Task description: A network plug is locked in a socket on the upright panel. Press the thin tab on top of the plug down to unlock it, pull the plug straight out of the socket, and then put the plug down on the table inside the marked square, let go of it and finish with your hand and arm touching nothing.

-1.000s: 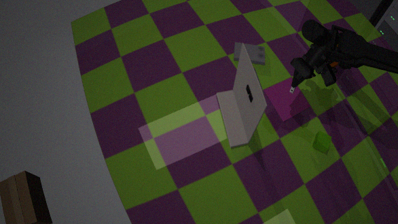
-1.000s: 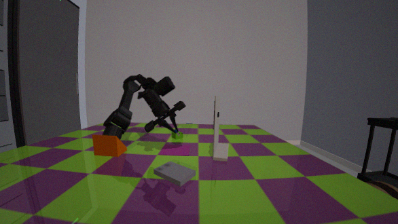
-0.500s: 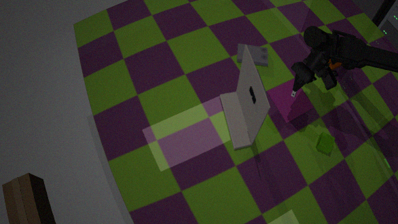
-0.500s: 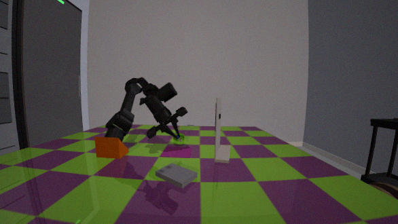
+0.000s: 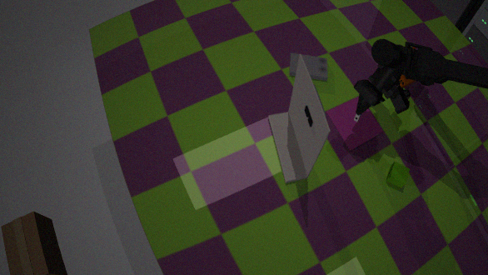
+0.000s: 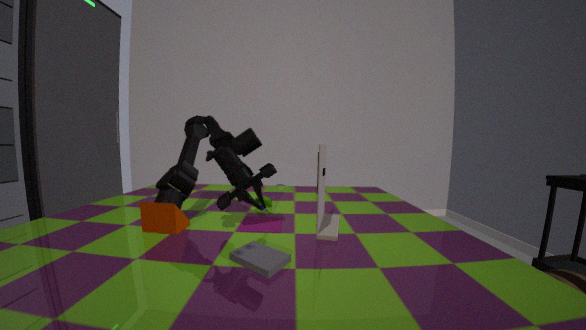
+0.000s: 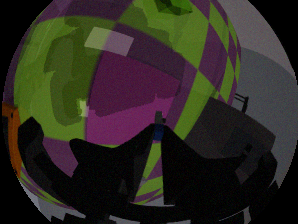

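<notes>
Right now my gripper tip is 5 cm above the magenta marked square and 1 cm past it. The rest, counted from my gripper tip: flat grey block: 20 cm to the right, 4 cm below; upright panel: 17 cm ahead, 6 cm above, 2 cm to the right; network plug: right at my gripper tip.
</notes>
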